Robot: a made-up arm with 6 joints. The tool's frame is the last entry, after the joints.
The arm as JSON. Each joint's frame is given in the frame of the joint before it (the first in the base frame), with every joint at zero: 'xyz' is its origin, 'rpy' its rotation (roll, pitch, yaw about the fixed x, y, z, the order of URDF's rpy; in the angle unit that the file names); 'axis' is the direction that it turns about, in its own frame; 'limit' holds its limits. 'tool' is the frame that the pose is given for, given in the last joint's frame.
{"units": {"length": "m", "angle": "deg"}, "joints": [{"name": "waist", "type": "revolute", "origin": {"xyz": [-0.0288, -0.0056, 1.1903], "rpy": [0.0, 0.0, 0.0]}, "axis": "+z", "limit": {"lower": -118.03, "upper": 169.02}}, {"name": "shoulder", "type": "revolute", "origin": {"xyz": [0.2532, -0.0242, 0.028], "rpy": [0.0, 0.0, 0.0]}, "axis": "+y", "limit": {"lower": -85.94, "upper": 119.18}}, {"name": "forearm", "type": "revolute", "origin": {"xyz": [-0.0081, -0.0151, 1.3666], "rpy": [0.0, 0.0, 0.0]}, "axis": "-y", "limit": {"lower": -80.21, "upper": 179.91}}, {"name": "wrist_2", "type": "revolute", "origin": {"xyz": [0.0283, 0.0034, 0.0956], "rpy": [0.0, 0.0, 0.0]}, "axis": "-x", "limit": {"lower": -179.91, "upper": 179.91}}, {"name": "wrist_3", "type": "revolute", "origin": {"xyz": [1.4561, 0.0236, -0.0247], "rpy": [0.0, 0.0, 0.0]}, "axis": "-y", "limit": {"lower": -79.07, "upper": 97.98}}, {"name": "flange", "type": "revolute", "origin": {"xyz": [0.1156, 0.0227, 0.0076], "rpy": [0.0, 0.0, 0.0]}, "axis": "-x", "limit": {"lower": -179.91, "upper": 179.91}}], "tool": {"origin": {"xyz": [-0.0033, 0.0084, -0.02], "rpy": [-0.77, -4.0, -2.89]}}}
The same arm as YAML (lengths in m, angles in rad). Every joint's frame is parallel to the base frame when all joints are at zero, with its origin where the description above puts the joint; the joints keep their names.
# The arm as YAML. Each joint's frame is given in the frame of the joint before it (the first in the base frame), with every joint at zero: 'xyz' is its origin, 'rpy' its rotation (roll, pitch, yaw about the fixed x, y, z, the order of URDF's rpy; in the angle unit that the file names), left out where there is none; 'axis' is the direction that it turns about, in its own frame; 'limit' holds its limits. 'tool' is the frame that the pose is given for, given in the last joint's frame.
units:
  length: m
  angle: rad
joints:
  - name: waist
    type: revolute
    origin:
      xyz: [-0.0288, -0.0056, 1.1903]
    axis: "+z"
    limit:
      lower: -2.06
      upper: 2.95
  - name: shoulder
    type: revolute
    origin:
      xyz: [0.2532, -0.0242, 0.028]
    axis: "+y"
    limit:
      lower: -1.4999
      upper: 2.0801
  - name: forearm
    type: revolute
    origin:
      xyz: [-0.0081, -0.0151, 1.3666]
    axis: "-y"
    limit:
      lower: -1.3999
      upper: 3.14
  - name: wrist_2
    type: revolute
    origin:
      xyz: [0.0283, 0.0034, 0.0956]
    axis: "-x"
    limit:
      lower: -3.14
      upper: 3.14
  - name: wrist_3
    type: revolute
    origin:
      xyz: [1.4561, 0.0236, -0.0247]
    axis: "-y"
    limit:
      lower: -1.38
      upper: 1.7101
  - name: flange
    type: revolute
    origin:
      xyz: [0.1156, 0.0227, 0.0076]
    axis: "-x"
    limit:
      lower: -3.14
      upper: 3.14
tool:
  origin:
    xyz: [-0.0033, 0.0084, -0.02]
    rpy: [-0.0134, -0.0698, -0.0504]

